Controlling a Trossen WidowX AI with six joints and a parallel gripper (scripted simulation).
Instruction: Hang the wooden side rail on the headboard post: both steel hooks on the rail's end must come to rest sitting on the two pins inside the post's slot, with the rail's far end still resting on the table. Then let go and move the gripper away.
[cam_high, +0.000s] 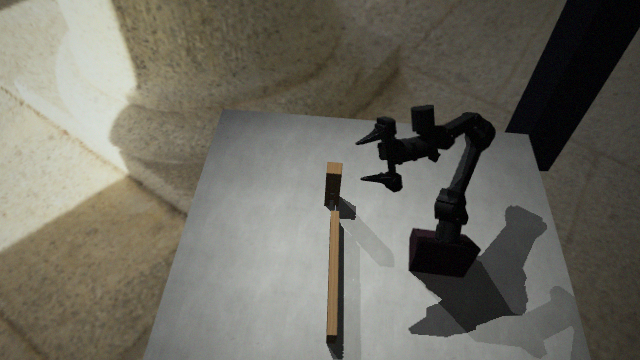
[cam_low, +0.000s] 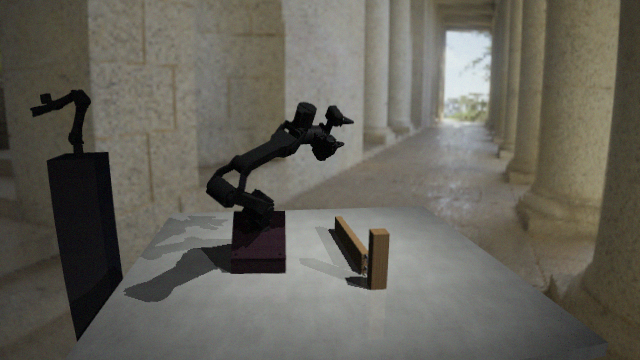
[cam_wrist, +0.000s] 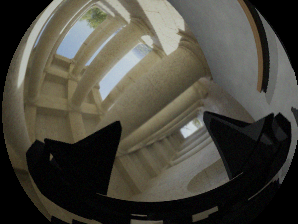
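Now: the wooden headboard post 37 cm below my gripper tip, 21 cm to the right of it and 4 cm ahead of it.
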